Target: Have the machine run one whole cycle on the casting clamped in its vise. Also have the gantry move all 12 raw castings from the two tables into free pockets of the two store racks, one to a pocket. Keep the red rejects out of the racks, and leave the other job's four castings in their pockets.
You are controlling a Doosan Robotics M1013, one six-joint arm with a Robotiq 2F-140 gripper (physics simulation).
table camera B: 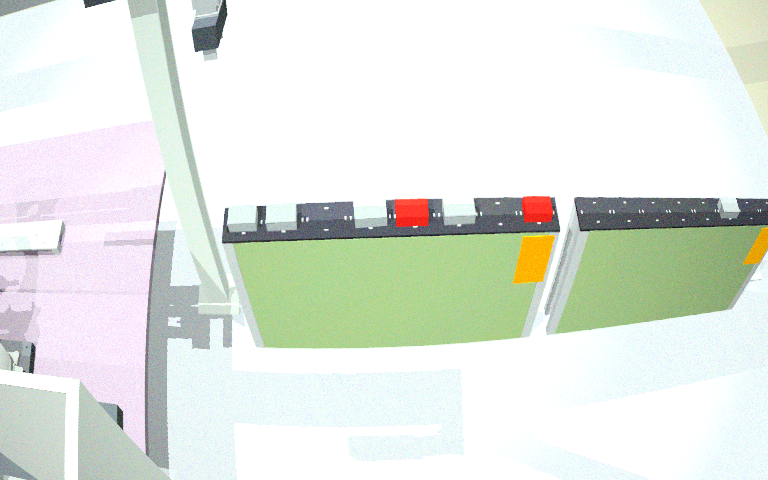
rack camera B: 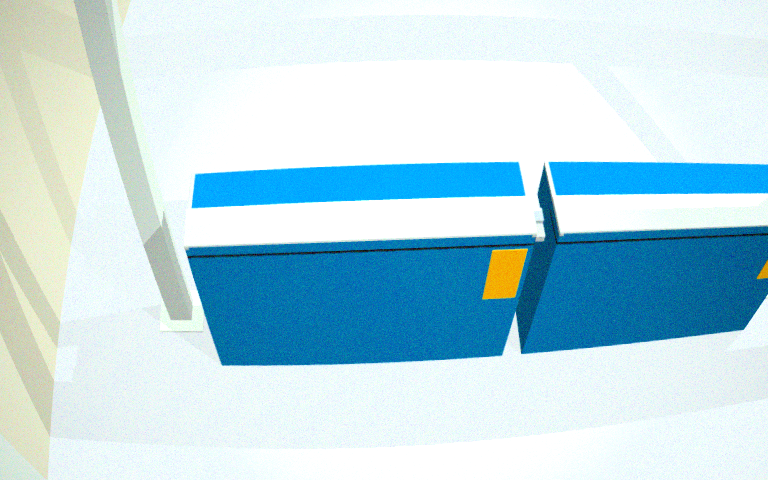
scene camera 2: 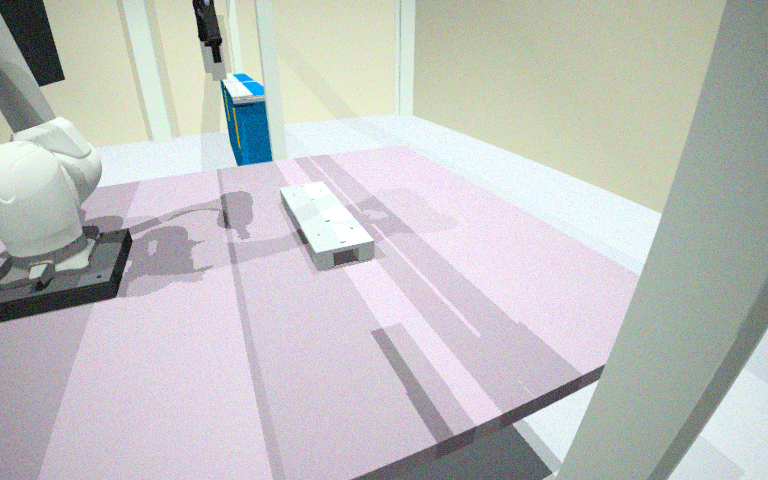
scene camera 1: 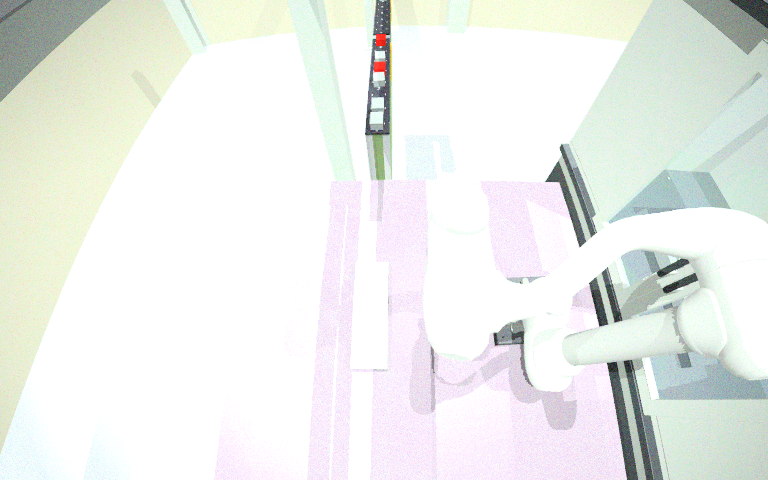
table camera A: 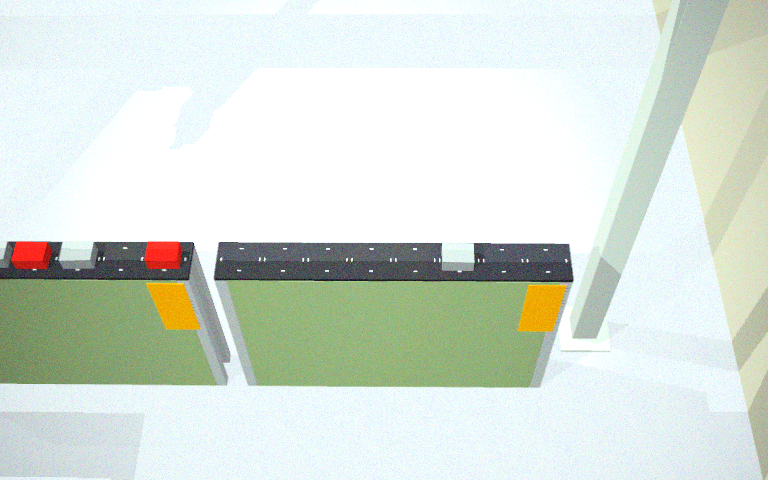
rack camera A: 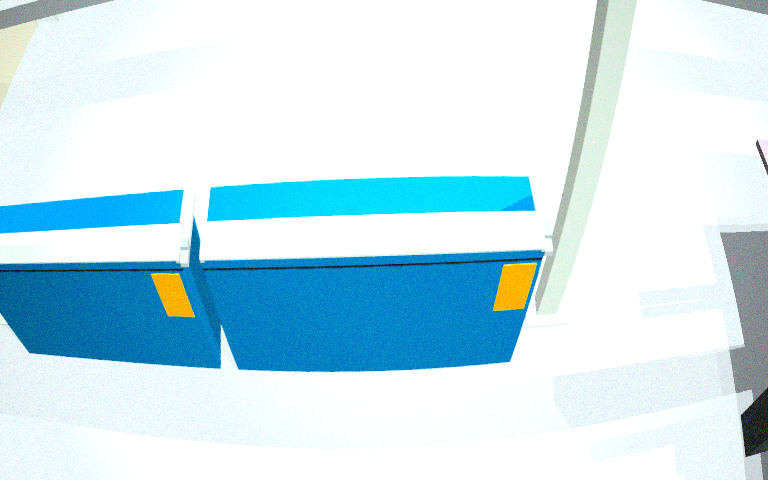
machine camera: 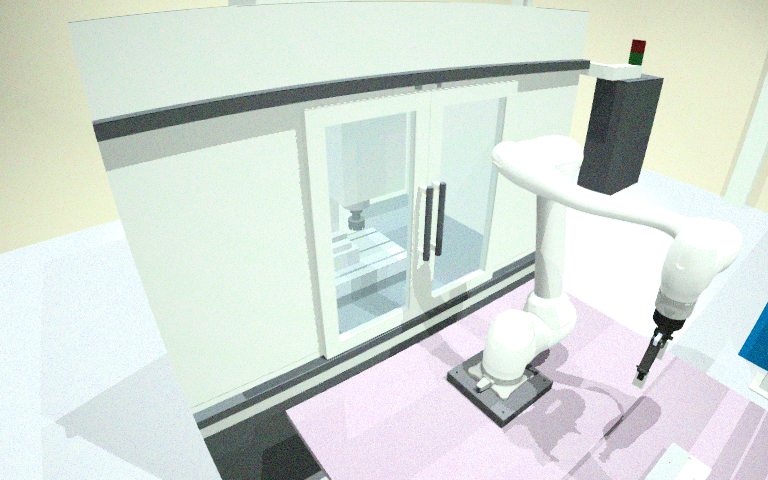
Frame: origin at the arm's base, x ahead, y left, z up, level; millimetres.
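Where they show: gripper, fingertip midpoint: [scene camera 2: 215,76]; arm's base, link origin: [scene camera 2: 55,261] [machine camera: 500,374].
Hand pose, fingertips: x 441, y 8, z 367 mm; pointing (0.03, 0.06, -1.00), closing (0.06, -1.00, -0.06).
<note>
Each offset is from my fingertips to the top centre of the thing. "spot": to the spot under its first point.
My gripper [scene camera 2: 215,59] [machine camera: 640,378] is open and empty, pointing down above the pink platform. The machine's two glass doors {spot: dx -915, dy -242, dz +552 mm} [machine camera: 368,101] are shut; a spindle [machine camera: 355,219] hangs above the vise [machine camera: 345,255]. I cannot make out the casting there. The two blue store racks [rack camera A: 362,316] [rack camera B: 351,311] have white lids closed, hiding pockets and castings. The nearer table [table camera B: 385,294] bears several grey castings, including one casting {dx +173, dy -1107, dz -310 mm} [table camera B: 242,217] at its left end, and two red rejects [table camera A: 164,255] {dx +150, dy -1659, dz -310 mm} [table camera B: 411,212]. The farther table [table camera A: 396,339] bears one casting [table camera A: 457,256] [table camera B: 728,207].
The gantry's dark tool {spot: dx +91, dy -1120, dz +637 mm} [table camera B: 208,33] hangs left of and behind the nearer table. A low white stand [scene camera 2: 325,217] is on the platform [scene camera 2: 169,367] beside the arm's base [machine camera: 501,390]. A dark cabinet [machine camera: 620,130] is behind the arm. Pale posts [rack camera A: 589,141] [table camera A: 645,169] rise beside racks and tables.
</note>
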